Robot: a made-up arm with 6 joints. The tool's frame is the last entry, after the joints.
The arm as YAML. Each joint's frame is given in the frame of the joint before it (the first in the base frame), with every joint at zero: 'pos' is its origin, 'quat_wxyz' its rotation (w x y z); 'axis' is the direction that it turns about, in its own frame. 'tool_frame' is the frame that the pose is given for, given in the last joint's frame.
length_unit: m
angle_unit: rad
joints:
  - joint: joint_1
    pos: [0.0, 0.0, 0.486]
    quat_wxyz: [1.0, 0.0, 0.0, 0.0]
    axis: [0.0, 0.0, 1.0]
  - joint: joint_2
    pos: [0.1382, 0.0, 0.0]
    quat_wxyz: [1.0, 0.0, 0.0, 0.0]
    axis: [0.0, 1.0, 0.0]
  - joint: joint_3
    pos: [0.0, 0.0, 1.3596]
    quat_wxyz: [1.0, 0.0, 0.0, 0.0]
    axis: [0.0, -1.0, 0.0]
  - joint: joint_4
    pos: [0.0, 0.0, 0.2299]
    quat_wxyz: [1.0, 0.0, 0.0, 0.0]
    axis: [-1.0, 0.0, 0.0]
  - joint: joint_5
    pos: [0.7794, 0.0, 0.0]
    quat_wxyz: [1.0, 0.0, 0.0, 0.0]
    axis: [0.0, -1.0, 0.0]
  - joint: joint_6
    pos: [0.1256, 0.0, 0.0]
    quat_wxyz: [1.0, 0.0, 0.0, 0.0]
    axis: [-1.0, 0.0, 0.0]
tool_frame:
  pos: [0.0, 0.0, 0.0]
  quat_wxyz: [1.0, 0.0, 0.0, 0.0]
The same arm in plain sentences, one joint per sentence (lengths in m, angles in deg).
The arm has six revolute joints in a row. What follows holds with every joint at zero, and every direction is one of the base frame's.
Joint 1 lies 0.486 m along +z from the base frame's origin and turns about +z.
Joint 2 lies 0.1382 m along +x from joint 1 and turns about +y.
Joint 3 lies 1.3596 m along +z from joint 2 and turns about -y.
Joint 4 lies 0.2299 m along +z from joint 3 and turns about -x.
Joint 5 lies 0.7794 m along +x from joint 4 and turns about -y.
Joint 6 lies 0.1256 m along +x from joint 5 and turns about -x.
The tool frame, which is the frame that the pose is given for, lies at the same point as joint 6; its axes are parallel to the base frame's.

